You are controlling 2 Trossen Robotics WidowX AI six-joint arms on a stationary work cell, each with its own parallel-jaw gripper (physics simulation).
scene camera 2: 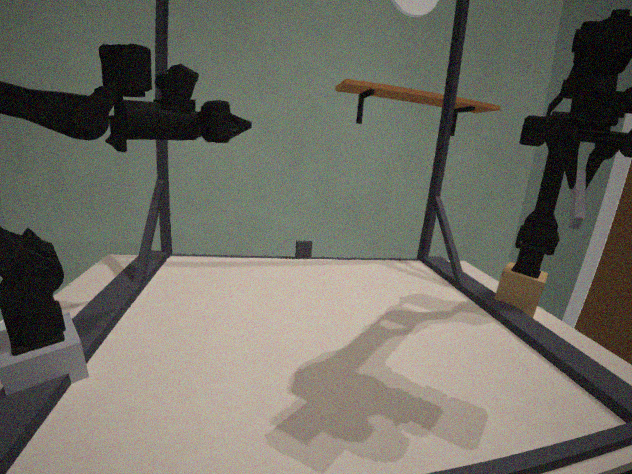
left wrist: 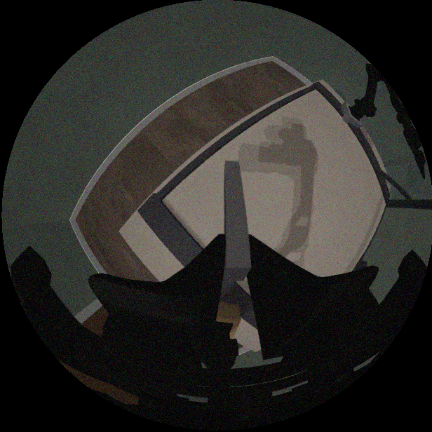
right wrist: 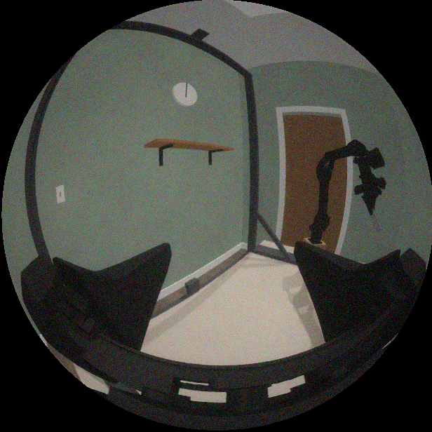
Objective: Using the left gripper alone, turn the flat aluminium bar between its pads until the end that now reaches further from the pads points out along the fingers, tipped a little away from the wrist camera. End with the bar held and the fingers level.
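Seen in the pictures: left gripper, fingertip midpoint: (scene camera 2: 577,189); right gripper, fingertip midpoint: (scene camera 2: 236,125); left arm's base, origin of the base link: (scene camera 2: 526,271); right arm's base, origin of the base link: (scene camera 2: 37,337).
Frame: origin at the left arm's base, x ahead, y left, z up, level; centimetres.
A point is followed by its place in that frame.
Note:
The flat aluminium bar (scene camera 2: 577,206) {x 36.0, y 6.1, z 21.3 cm} (left wrist: 235,210) (right wrist: 376,223) is grey. My left gripper (scene camera 2: 579,184) {x 31.3, y 5.6, z 23.4 cm} (left wrist: 233,240) (right wrist: 371,214) is shut on it. In the left wrist view its long part runs out beyond the fingertips, narrowing toward its far end, while a shorter, darker part shows back between the fingers. In scene camera 2 the fingers point steeply down, and the bar hangs below them, roughly in line with them. Its exact tilt is hard to tell. My right gripper (scene camera 2: 250,124) {x 55.9, y -46.7, z 28.1 cm} (right wrist: 234,249) is open and empty, its fingers wide apart in the right wrist view.
The pale table top (scene camera 2: 204,331) {x 65.9, y -41.8, z -10.1 cm} (left wrist: 345,175) (right wrist: 235,320) lies below, with the left arm's shadow on it. Dark frame posts (scene camera 2: 161,204) {x 58.0, y -83.1, z 6.4 cm} (scene camera 2: 443,153) {x -10.3, y -32.0, z 27.4 cm} rise at its back. A wooden shelf (scene camera 2: 408,95) (right wrist: 190,144) is on the wall. A brown door (right wrist: 305,175) stands behind the left arm.

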